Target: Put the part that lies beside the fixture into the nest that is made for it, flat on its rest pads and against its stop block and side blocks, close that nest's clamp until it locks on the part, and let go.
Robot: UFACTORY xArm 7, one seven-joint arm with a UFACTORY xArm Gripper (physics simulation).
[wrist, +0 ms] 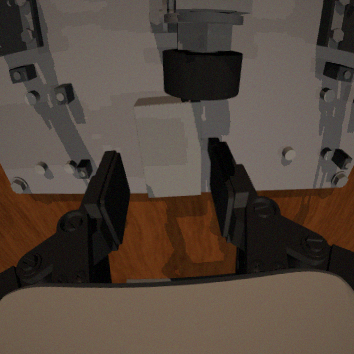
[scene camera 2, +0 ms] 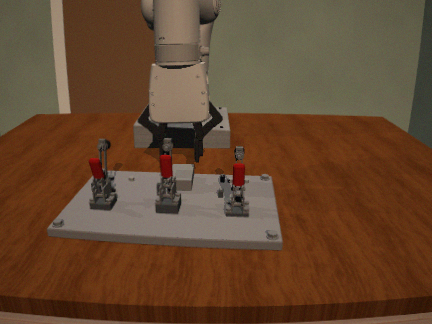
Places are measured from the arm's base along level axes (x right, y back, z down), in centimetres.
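Where they show: gripper, fingertip midpoint: point(wrist: 167, 167) point(scene camera 2: 181, 160).
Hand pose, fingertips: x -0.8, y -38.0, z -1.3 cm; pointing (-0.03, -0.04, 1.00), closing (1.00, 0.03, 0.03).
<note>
Each offset is from my fingertips to the top centre of the thing. "*": to the spot under its first point. Level surfaces: height alone.
The part, a light grey block @[dx +0.1, dy +0.7, dz +2.3 cm] point(scene camera 2: 184, 179) point(wrist: 169, 165), lies on the fixture plate point(scene camera 2: 135, 226) point(wrist: 272, 115) at its robot-side edge, behind the middle clamp. My gripper point(scene camera 2: 181, 154) point(wrist: 167, 167) is open and empty. In the wrist view its fingers stand on either side of the block, apart from it; it looks to be above the block. The middle clamp's red handle @[dx +1.8, dy -9.0, dz -4.0 cm] point(scene camera 2: 166, 166) and its arm stand up. Its black pad @[* dx +1.4, dy -5.8, dz -5.8 cm] point(wrist: 202, 75) is raised and hides some of the plate beyond the block. The block's underside and its contact with pads or stop blocks are hidden.
A left clamp with a red handle @[* dx +12.6, dy -9.5, dz -2.3 cm] point(scene camera 2: 96, 168) and a right clamp with a red handle @[* dx -9.3, dy -10.5, dz -1.6 cm] point(scene camera 2: 239, 175) stand on the plate with raised arms. Small dark blocks @[dx -6.8, dy -4.0, dz +3.9 cm] point(wrist: 64, 94) @[dx +15.2, dy +3.3, dz +3.4 cm] point(wrist: 342, 159) and round pads @[dx +9.8, dy +2.7, dz +4.5 cm] point(wrist: 289, 153) sit on both sides. The wooden table @[dz +6.6 cm] point(scene camera 2: 345, 215) surrounds the plate.
</note>
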